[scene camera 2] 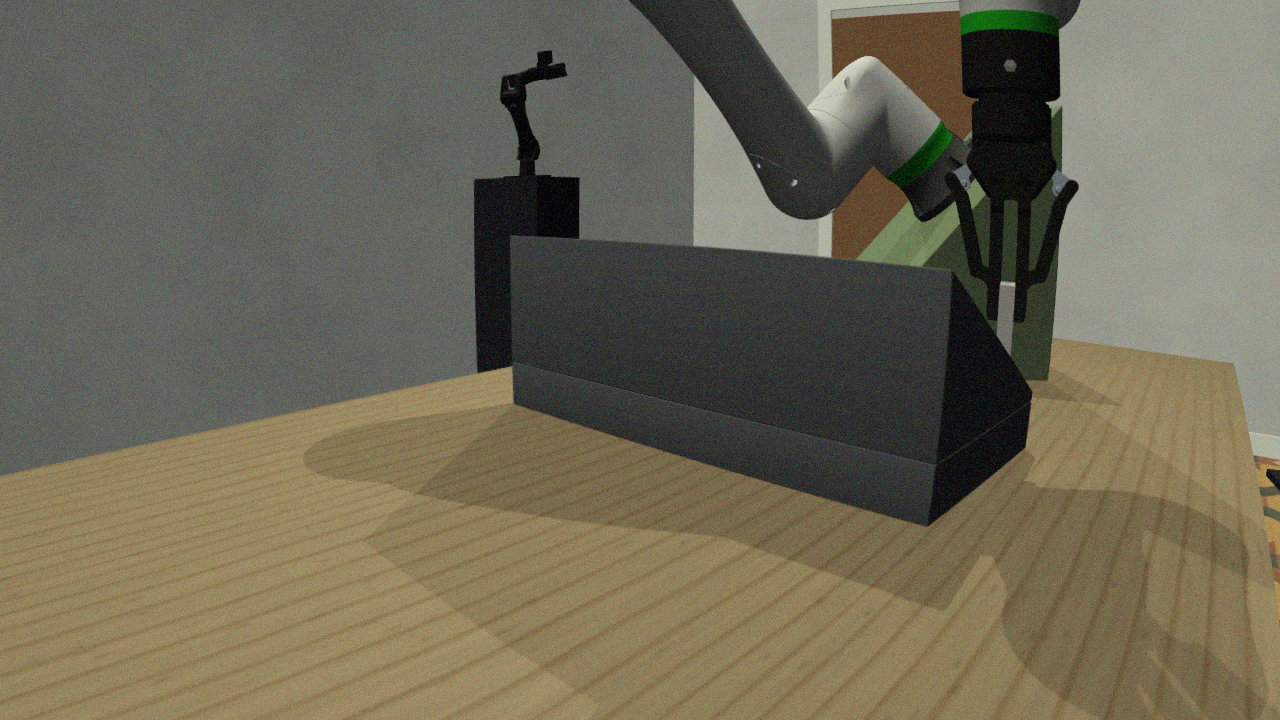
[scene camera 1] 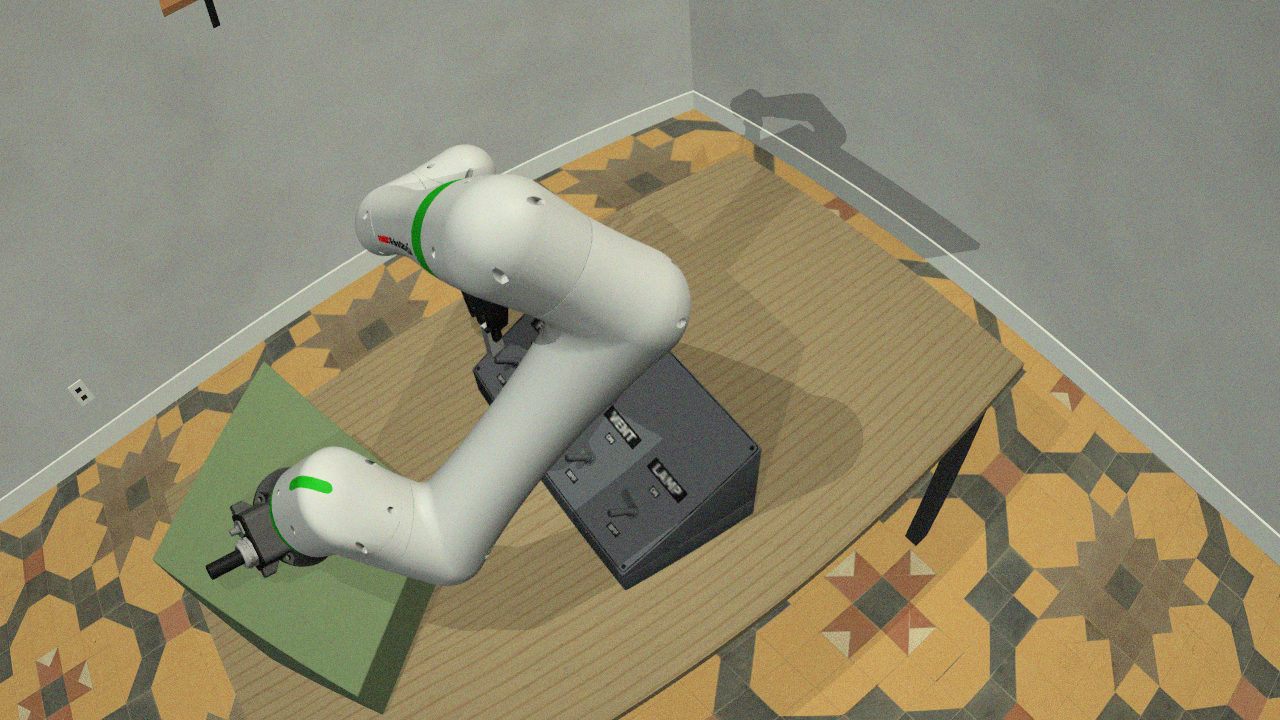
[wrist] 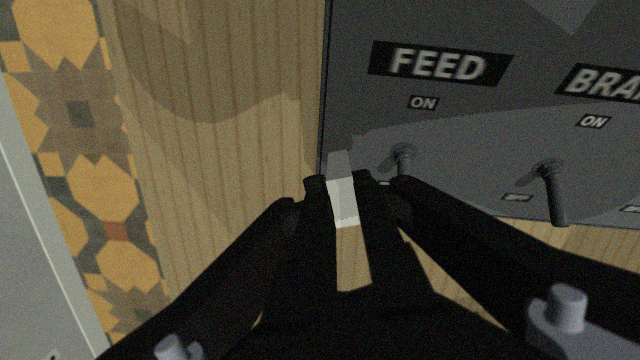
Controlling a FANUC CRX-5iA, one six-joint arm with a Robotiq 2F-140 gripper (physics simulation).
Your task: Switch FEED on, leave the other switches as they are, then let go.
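Frame: origin at the arm's base, x ahead, y left, z up, level; centimetres.
Where they show: gripper, between the fingertips: point(scene camera 1: 495, 350) point(wrist: 340, 168); arm's base, origin of its link: point(scene camera 1: 294, 517).
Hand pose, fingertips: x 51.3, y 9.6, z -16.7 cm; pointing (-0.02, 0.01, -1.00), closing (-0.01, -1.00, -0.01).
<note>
Each offset is from my fingertips to the top centre of the thing. "spot": to the spot under its first point. Level surfaces: height alone.
The dark switch panel point(scene camera 1: 707, 411) point(scene camera 2: 716, 331) point(wrist: 350, 30) stands on the table. In the wrist view the FEED label {dz +3.7, dx +6.2, dy -7.1 cm} point(wrist: 438, 64) and its ON mark {spot: dz +2.0, dx +4.0, dy -6.5 cm} point(wrist: 423, 103) are above the FEED lever {dz +3.5, dx -1.6, dy -4.6 cm} point(wrist: 403, 159), which points down to the OFF side; its tip is hidden behind the right finger. My gripper point(scene camera 2: 1006, 315) point(wrist: 340, 168) is shut, with a pale bar point(scene camera 2: 1006, 326) point(wrist: 343, 200) showing at its fingertips. The fingertips appear left of the FEED lever; contact cannot be told. The BRAKE lever {dz +3.5, dx -5.2, dy -16.0 cm} point(wrist: 554, 195) also points down, to the OFF side.
The VENT lever {dz +3.5, dx -8.9, dy -27.5 cm} point(scene camera 1: 580, 456) and LAMP lever {dz +3.5, dx -12.6, dy -38.9 cm} point(scene camera 1: 621, 511) stand further along the panel and lean to OFF. The arm covers part of the panel in scene camera 1. A green block point(scene camera 1: 259, 447) is at the other side of the wooden table {dz -9.7 cm} point(scene camera 1: 859, 322).
</note>
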